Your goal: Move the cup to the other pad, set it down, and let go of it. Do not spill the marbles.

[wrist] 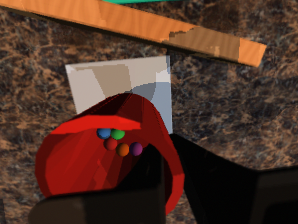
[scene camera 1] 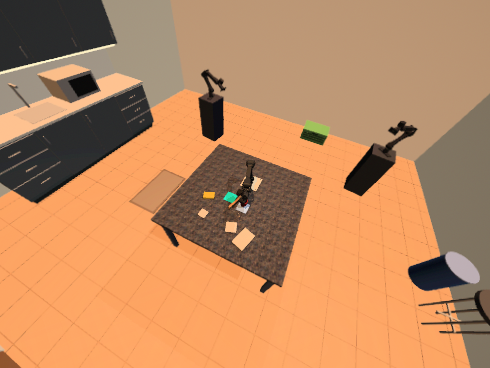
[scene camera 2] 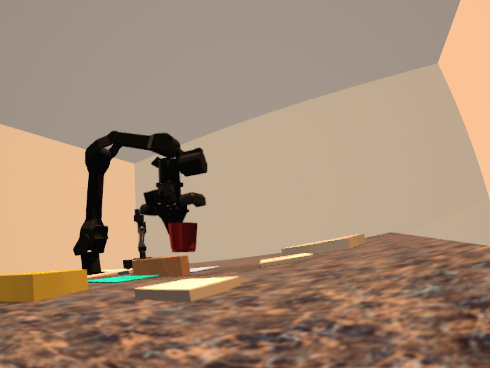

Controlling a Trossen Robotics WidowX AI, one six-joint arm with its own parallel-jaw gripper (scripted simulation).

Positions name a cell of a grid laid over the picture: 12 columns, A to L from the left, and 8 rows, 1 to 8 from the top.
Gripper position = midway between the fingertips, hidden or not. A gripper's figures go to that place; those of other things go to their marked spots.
Scene:
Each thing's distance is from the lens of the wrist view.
my gripper (wrist: G6): 11 cm
red cup (wrist: C6): 11 cm
pale grey pad (wrist: D3): 19 cm
The marked spots on the red cup and the pale grey pad are 10 cm apart.

